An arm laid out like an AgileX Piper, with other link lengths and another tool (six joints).
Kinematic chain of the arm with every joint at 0, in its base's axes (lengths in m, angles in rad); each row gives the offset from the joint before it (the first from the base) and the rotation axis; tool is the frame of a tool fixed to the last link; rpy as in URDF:
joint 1: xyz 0 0 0.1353 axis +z
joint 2: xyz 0 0 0 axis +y
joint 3: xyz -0.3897 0 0.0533 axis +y
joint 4: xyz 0.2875 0 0.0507 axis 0.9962 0 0.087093
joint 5: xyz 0 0 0 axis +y
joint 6: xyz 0.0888 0 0.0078 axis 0.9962 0 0.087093
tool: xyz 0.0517 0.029 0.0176 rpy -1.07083 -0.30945 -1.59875
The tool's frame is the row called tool.
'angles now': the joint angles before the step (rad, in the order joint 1, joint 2, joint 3, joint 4, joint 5, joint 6). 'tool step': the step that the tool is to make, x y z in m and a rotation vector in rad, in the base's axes. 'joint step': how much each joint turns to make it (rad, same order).
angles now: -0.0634 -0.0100 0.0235 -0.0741 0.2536 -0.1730
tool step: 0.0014 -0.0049 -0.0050 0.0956 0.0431 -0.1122
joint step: -0.0892 -0.0004 0.0000 -0.0002 0.0556 0.0923
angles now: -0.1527 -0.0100 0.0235 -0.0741 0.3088 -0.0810
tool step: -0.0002 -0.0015 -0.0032 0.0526 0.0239 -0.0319
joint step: -0.0167 0.0003 0.0001 -0.0015 0.0330 0.0510
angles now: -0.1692 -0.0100 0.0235 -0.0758 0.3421 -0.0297
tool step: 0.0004 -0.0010 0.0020 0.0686 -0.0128 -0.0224
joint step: -0.0034 -0.0004 -0.0003 0.0007 0.0015 0.0717
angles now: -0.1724 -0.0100 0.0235 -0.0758 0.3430 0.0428
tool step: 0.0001 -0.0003 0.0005 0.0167 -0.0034 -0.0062
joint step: -0.0015 -0.0002 -0.0001 0.0001 0.0002 0.0176
